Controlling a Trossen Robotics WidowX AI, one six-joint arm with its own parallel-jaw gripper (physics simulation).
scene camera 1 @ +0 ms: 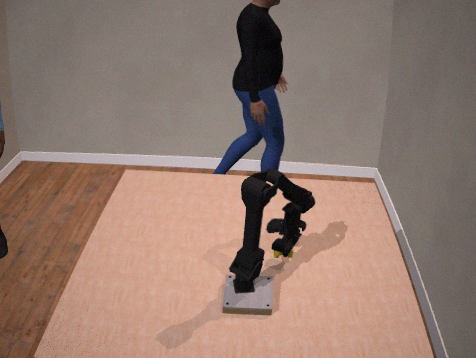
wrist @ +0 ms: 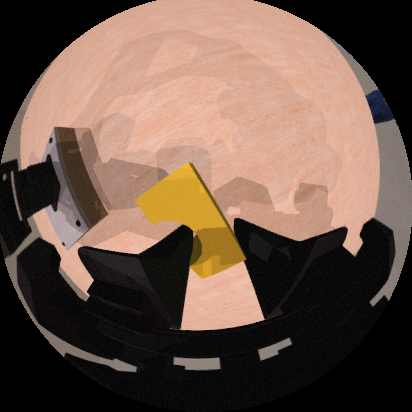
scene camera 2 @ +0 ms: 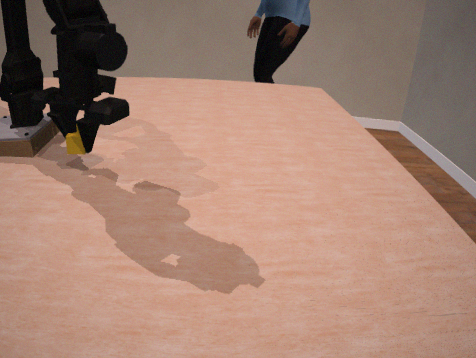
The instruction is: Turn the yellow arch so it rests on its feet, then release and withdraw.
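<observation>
The yellow arch (scene camera 1: pixel 284 254) (scene camera 2: pixel 75 145) (wrist: pixel 182 200) is between the fingers of my gripper (scene camera 1: pixel 283 250) (scene camera 2: pixel 78 141) (wrist: pixel 213 224). The gripper is shut on it, one finger at the arch's curved opening and the other against its long back. In the wrist view a broad flat face of the arch is turned up toward the camera, and its feet point sideways, to the lower left. In scene camera 2 its shadow lies apart beneath it, so it hangs a little above the table. The fingers hide part of the arch.
The arm's grey base plate (scene camera 1: pixel 247 300) (scene camera 2: pixel 42 135) (wrist: pixel 80 200) stands on the wooden table (scene camera 1: pixel 150 225) (scene camera 2: pixel 300 225) (wrist: pixel 280 65), close to the gripper. The arm's shadow falls across the table. A person in blue trousers (scene camera 1: pixel 257 130) is behind the table, and another person (scene camera 2: pixel 280 40) shows in scene camera 2.
</observation>
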